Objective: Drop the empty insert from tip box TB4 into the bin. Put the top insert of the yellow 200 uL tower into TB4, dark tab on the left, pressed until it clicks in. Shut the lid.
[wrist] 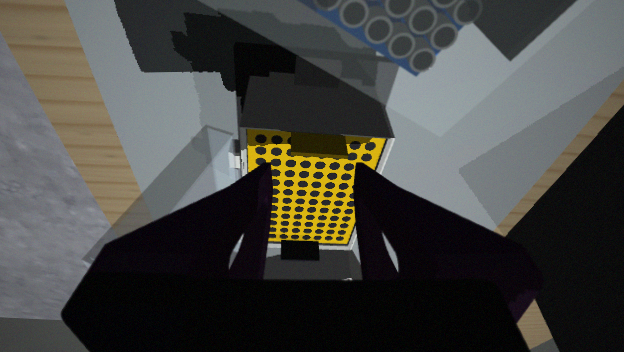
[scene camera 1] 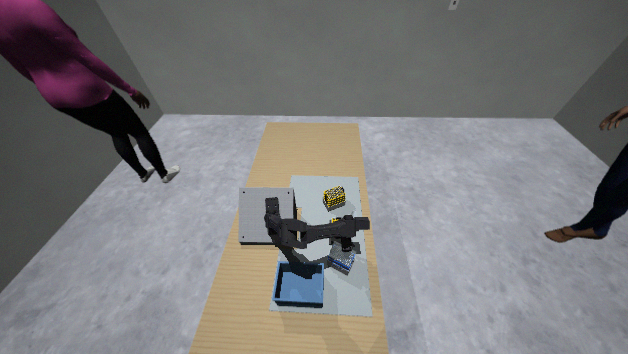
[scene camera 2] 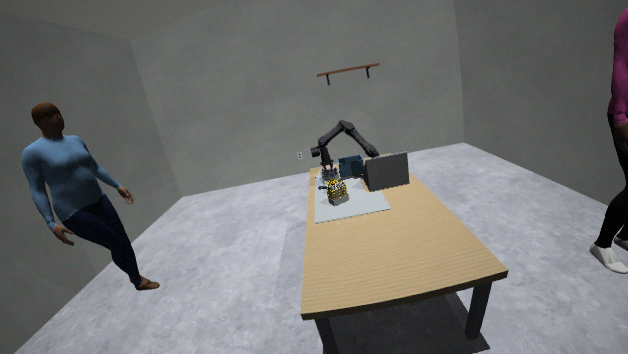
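A dark tip box with a yellow perforated insert lies below my gripper in the wrist view. The fingers stand part-open over the insert, inside its long edges, with nothing seen held between them. They hide the middle of both edges. Dark pieces show at its far and near ends. No TB4 label is readable. The yellow tower stands on a grey base. A blue open bin stands on the near side in scene camera 1.
A blue rack with clear round tubes is beside the gripper. A large grey block stands left of the pale mat. The arm spans between block and gripper. Two people stand near the wooden table.
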